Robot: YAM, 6 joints.
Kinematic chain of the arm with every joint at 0, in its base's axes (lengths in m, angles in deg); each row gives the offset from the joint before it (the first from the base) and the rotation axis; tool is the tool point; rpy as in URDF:
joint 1: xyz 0 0 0.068 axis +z
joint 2: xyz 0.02 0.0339 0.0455 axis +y
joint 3: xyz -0.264 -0.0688 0 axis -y
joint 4: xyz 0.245 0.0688 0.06 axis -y
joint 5: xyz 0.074 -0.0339 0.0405 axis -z
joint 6: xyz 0.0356 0 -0.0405 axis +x
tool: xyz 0 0 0 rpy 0 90 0
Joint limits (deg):
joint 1: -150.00..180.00
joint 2: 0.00..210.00
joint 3: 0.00..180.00
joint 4: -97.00..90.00
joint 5: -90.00..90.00
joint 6: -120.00..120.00
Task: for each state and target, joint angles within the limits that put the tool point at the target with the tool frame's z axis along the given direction. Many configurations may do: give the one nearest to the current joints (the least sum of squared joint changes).
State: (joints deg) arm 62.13 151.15 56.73 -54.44 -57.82 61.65
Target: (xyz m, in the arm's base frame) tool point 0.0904 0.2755 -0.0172 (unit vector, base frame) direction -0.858 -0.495 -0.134
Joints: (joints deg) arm 67.58 156.76 83.35 -96.91 -37.20 61.65
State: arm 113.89 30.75 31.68 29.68 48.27 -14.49
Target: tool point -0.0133 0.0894 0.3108 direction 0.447 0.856 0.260
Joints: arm 116.37 14.11 21.96 16.73 51.32 -14.49
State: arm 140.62 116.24 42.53 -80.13 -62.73 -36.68
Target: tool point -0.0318 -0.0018 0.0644 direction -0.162 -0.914 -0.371
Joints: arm 130.25 104.88 4.58 -47.66 -45.60 -36.68
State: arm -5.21 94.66 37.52 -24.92 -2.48 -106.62
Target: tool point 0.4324 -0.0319 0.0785 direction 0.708 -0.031 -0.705
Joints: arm -4.33 125.29 68.17 12.26 -1.29 -106.62
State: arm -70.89 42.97 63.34 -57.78 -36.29 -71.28
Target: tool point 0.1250 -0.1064 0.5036 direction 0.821 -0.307 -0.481
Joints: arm -44.91 67.68 106.82 -70.22 -21.24 -71.28
